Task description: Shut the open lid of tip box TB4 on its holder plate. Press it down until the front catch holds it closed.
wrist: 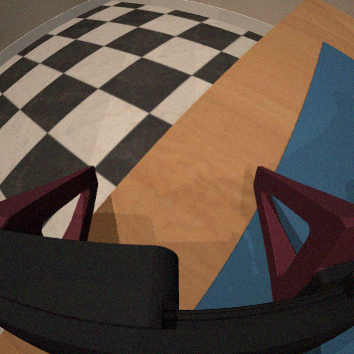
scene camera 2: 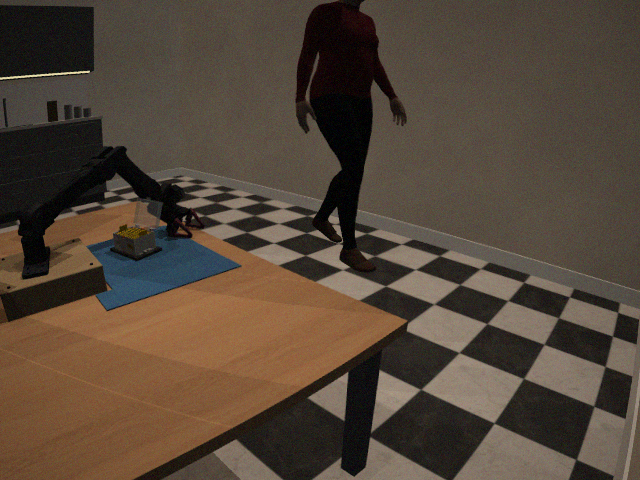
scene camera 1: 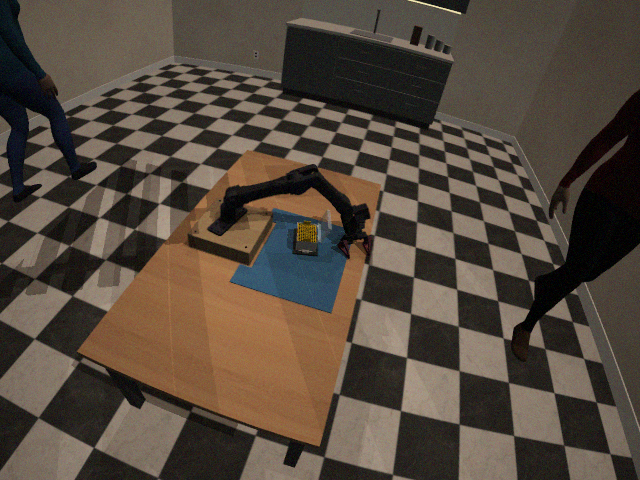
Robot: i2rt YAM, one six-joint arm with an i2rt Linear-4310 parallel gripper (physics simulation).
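Pixels of known places: gripper, fingertip midpoint: (wrist: 175,174) (scene camera 2: 198,231) (scene camera 1: 359,256); arm's base, link origin: (scene camera 2: 37,263) (scene camera 1: 228,220).
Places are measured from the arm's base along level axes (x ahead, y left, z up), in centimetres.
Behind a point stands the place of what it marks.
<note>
The tip box (scene camera 1: 306,235) (scene camera 2: 135,242) @(z -2.0, x 30.2, y 6.7 cm), grey-white with yellow tips, sits on its dark holder plate (scene camera 1: 305,253) @(z -6.0, x 34.2, y 6.8 cm) (scene camera 2: 138,256) @(z -6.2, x 30.4, y 5.8 cm) on the blue mat. Its clear lid (scene camera 1: 328,220) @(z 7.5, x 38.2, y 16.0 cm) (scene camera 2: 148,213) @(z 3.2, x 37.2, y 17.2 cm) stands open and upright on the side toward the gripper. The label TB4 is too small to read. My gripper (scene camera 1: 357,254) @(z -6.5, x 54.4, y 18.5 cm) (scene camera 2: 191,228) @(z -6.5, x 54.4, y 18.5 cm) (wrist: 175,174) @(z -6.5, x 54.4, y 18.5 cm) is wide open and empty, beyond the lid, low over the table's edge and apart from the box. The box and lid do not show in the wrist view. The front catch is too small to make out.
The blue mat (scene camera 1: 294,284) @(z -7.0, x 38.0, y -9.8 cm) (scene camera 2: 180,276) @(z -7.0, x 38.5, y -12.9 cm) (wrist: 320,135) @(z -7.0, x 49.2, y 7.4 cm) lies on the wooden table (scene camera 1: 232,335) @(z -7.3, x 30.9, y -41.1 cm) (scene camera 2: 232,330) @(z -7.3, x 40.2, y -43.3 cm) (wrist: 220,130) @(z -7.3, x 55.1, y 13.4 cm). The arm's base stands on a wooden block (scene camera 1: 222,250) @(z -3.2, x 6.8, y -13.3 cm) (scene camera 2: 56,289) @(z -2.9, x 5.0, y -13.7 cm) beside the mat. A person (scene camera 1: 584,222) (scene camera 2: 343,77) is on the floor beyond the table.
</note>
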